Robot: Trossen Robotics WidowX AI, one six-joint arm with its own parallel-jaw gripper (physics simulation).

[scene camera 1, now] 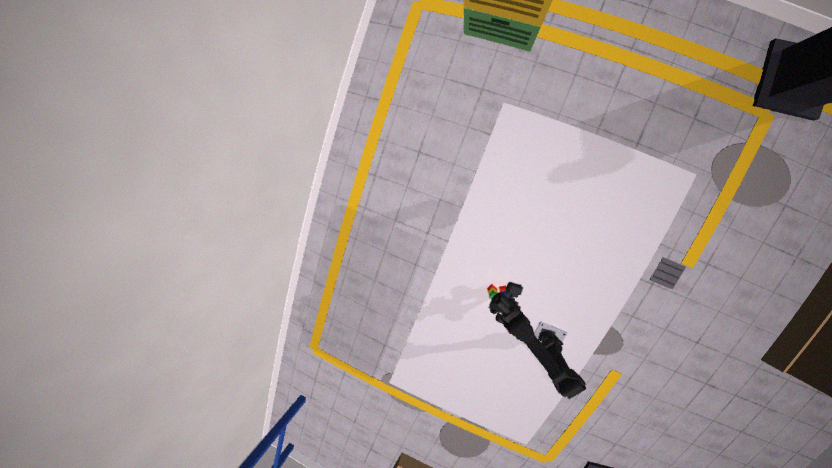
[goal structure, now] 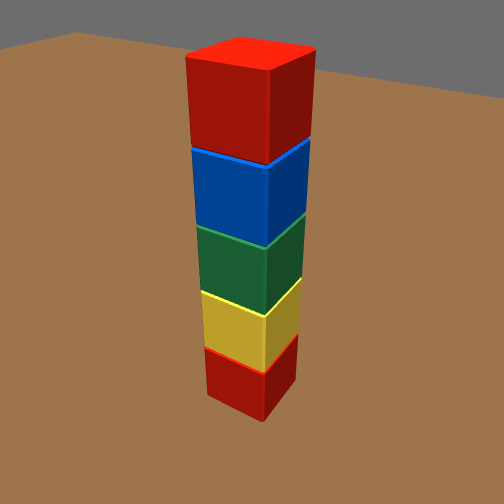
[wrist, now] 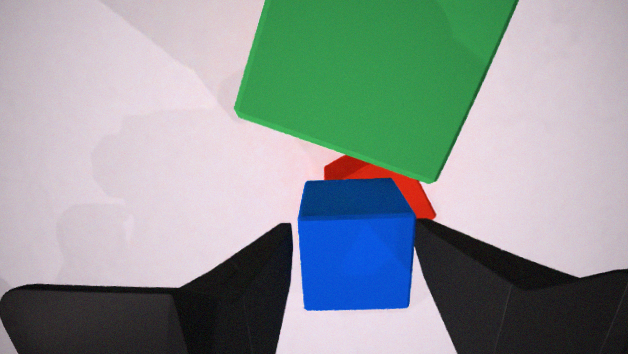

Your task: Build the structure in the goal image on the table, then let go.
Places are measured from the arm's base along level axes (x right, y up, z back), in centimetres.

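Pixels of known places: gripper, fingertip midpoint: (scene camera 1: 505, 295) (wrist: 353, 232); arm's base, origin of the base link: (scene camera 1: 546, 335).
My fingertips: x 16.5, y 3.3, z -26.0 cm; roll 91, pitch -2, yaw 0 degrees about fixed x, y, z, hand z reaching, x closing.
Observation:
For each thing: its middle in the pictures, then the offset to it from my fingertips. Level surfaces: height alone.
- blue cube, body centre: (wrist: 352, 239) (scene camera 1: 505, 296) dz -0.1, dx -0.1, dy +0.7 cm
- red block, body centre: (wrist: 375, 189) (scene camera 1: 503, 290) dz -0.6, dx +1.3, dy -2.6 cm
- green block, body centre: (wrist: 363, 52) (scene camera 1: 494, 295) dz -5.8, dx +0.0, dy +4.0 cm
- white table top, its level: dy -4.2 cm
A blue cube (scene camera 1: 505, 295) (wrist: 356, 262) stands upright between the fingers of my gripper (scene camera 1: 504, 296) (wrist: 353, 232). The gripper is open: a thin gap shows at the left finger, and the right fingertip is very close to the cube's side. A red block (scene camera 1: 502, 288) (wrist: 417, 195) lies right behind the blue cube, turned at an angle and partly hidden. A green block (scene camera 1: 492, 295) (wrist: 370, 75) looms large at the top of the wrist view and covers part of the red one. In the scene view, yellow and another red show beside the green.
The white table top (scene camera 1: 570, 232) (wrist: 125, 165) carries the blocks and the black arm (scene camera 1: 538, 349). The arm's shadows fall to the left. A light plate (scene camera 1: 557, 330) lies by the arm's base. Yellow floor lines (scene camera 1: 360, 174) run around the table, and a green and yellow crate (scene camera 1: 500, 29) stands beyond.

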